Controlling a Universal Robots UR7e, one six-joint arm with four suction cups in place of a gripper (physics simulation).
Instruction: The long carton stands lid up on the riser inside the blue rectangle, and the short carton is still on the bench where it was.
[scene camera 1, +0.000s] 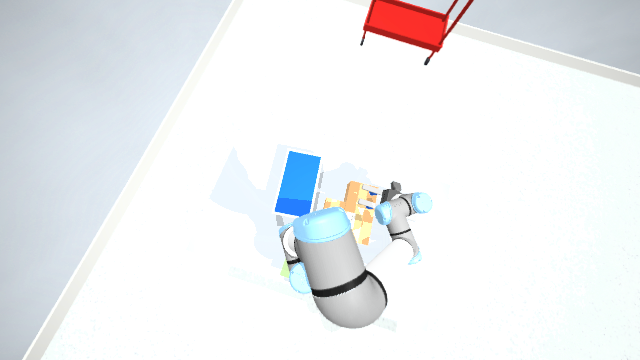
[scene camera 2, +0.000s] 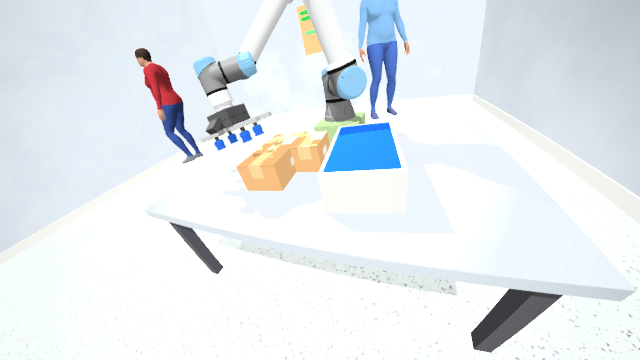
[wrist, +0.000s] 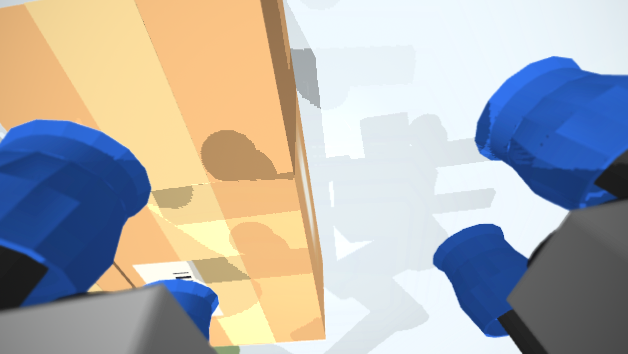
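Seen in the pictures: hand, tool point: (scene camera 2: 240, 141) (wrist: 325, 223); arm's base, link origin: (scene camera 2: 340, 117).
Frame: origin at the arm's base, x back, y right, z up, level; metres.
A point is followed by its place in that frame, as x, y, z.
Note:
The long carton (scene camera 1: 352, 196) {-0.386, 0.145, 0.000} (scene camera 2: 265, 174) {-0.471, 0.162, -0.035} (wrist: 225, 75) {-0.433, 0.249, 0.000} lies on the white bench (scene camera 2: 200, 202) {-0.558, 0.445, -0.103}, tape strip and barcode label upward. The short carton (scene camera 1: 332, 203) {-0.322, 0.050, 0.000} (scene camera 2: 311, 156) {-0.345, 0.041, -0.039} stands close beside it on the bench, partly hidden by the arm in scene camera 1. The riser (scene camera 2: 365, 192) {-0.556, -0.170, -0.036} is a white block with a blue rectangle (scene camera 1: 300, 177) {-0.409, -0.149, 0.017} (scene camera 2: 365, 150) {-0.439, -0.163, 0.017} on top; no carton is on it. My gripper (scene camera 1: 371, 200) {-0.385, 0.292, 0.058} (scene camera 2: 239, 137) {-0.385, 0.292, 0.058} (wrist: 320, 227) {-0.385, 0.292, 0.058} is open, its four blue cups holding nothing. It hangs above the long carton's side away from the riser, turned at an angle to the carton.
The arm's base stands on a green plate (scene camera 2: 320, 125) {-0.100, 0.073, 0.000} behind the short carton and riser. The upper arm (scene camera 1: 335, 265) {-0.142, 0.025, 0.633} passes over the bench. A red cart (scene camera 1: 407, 22) stands far off on the floor. Two people, in red (scene camera 2: 162, 85) and light blue (scene camera 2: 382, 22), stand beyond the bench.

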